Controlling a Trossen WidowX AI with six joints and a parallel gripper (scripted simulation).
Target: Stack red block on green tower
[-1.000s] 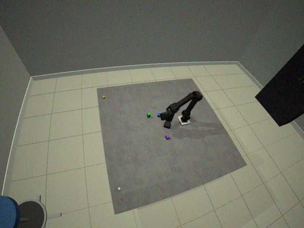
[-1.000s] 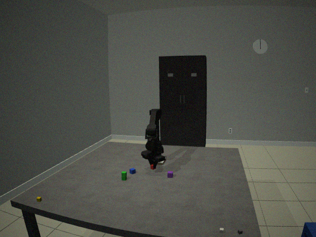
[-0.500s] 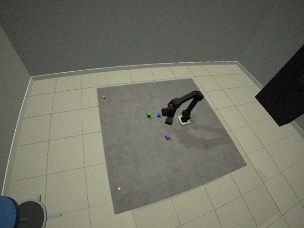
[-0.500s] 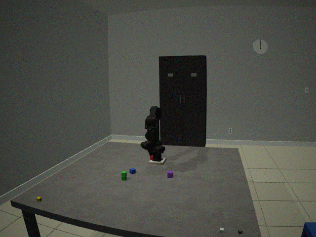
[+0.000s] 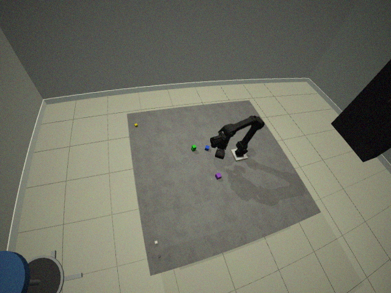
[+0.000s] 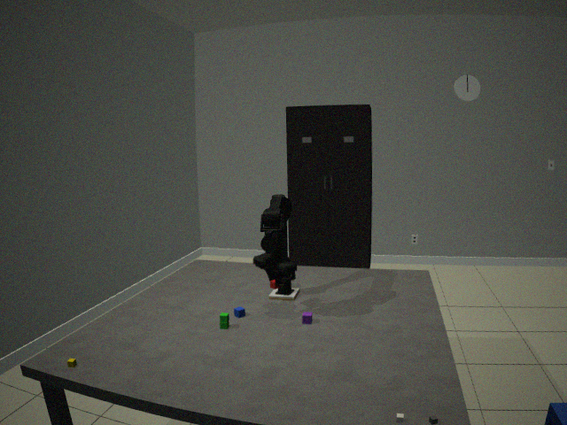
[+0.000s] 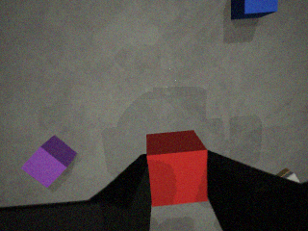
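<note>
Now: the blue block 50 mm ahead of my gripper tip, 130 mm to the right of it and 110 mm below it. Also, from my gripper tip: purple block 10 mm ahead, 130 mm to the left, 110 mm below; then red block right at my gripper tip; then yellow block 630 mm ahead, 410 mm to the right, 110 mm below.
</note>
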